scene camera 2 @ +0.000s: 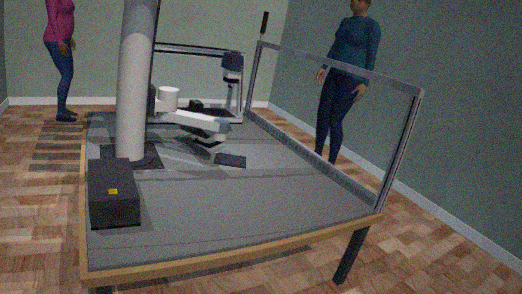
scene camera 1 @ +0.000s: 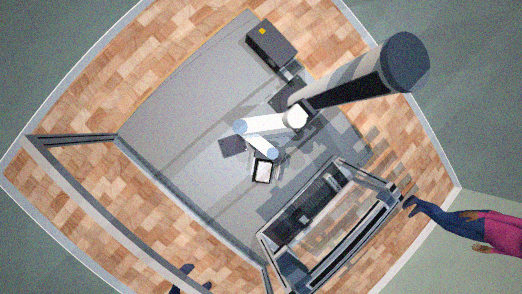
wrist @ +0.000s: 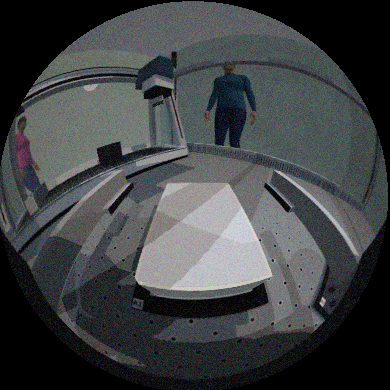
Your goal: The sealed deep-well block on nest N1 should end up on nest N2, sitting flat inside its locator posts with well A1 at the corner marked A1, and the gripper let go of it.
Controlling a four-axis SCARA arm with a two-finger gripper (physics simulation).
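Where they show: gripper, fingertip midpoint: (scene camera 1: 264, 176) (wrist: 200, 174); arm's base at its link origin: (scene camera 2: 129, 158).
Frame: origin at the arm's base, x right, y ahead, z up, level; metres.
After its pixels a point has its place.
The sealed deep-well block (scene camera 1: 263, 171) {x -0.148, y 0.488, z 0.067 m} (wrist: 205, 235) {x -0.139, y 0.470, z 0.067 m} has a pale, flat top and sits on a dark nest (wrist: 200, 306) {x -0.114, y 0.429, z 0.025 m}, with an A1 label at its near left corner in the wrist view. My gripper (scene camera 1: 265, 169) {x -0.168, y 0.508, z 0.092 m} (wrist: 200, 174) {x -0.168, y 0.508, z 0.092 m} is open above the block, one finger beyond each side and nothing held. In the wrist view the block lies centrally between the fingers. A second dark nest (scene camera 1: 231, 145) {x 0.113, y 0.515, z 0.025 m} (scene camera 2: 230, 160) {x 0.125, y 0.501, z 0.025 m} (wrist: 341, 287) bears no block; its A1 label shows at the right edge of the wrist view. Nest numbers are unreadable. The block's well A1 and the locator posts under it are hidden.
A framed gantry machine (scene camera 1: 334, 161) {x -0.459, y 0.095, z 0.087 m} (scene camera 2: 236, 120) {x -0.450, y 0.803, z 0.041 m} (wrist: 172, 152) {x -0.450, y 0.752, z 0.049 m} stands on the bench beyond the block. A dark box (scene camera 1: 272, 44) {x 0.392, y -0.107, z 0.128 m} (scene camera 2: 114, 200) {x 0.549, y -0.119, z 0.125 m} stands near the arm's column (scene camera 1: 350, 75) {x 0.049, y 0.057, z 0.731 m} (scene camera 2: 134, 95) {x 0.075, y 0.001, z 0.340 m}. A clear guard panel (scene camera 2: 350, 67) {x 0.291, y 1.004, z 0.607 m} edges the bench. Two people stand outside.
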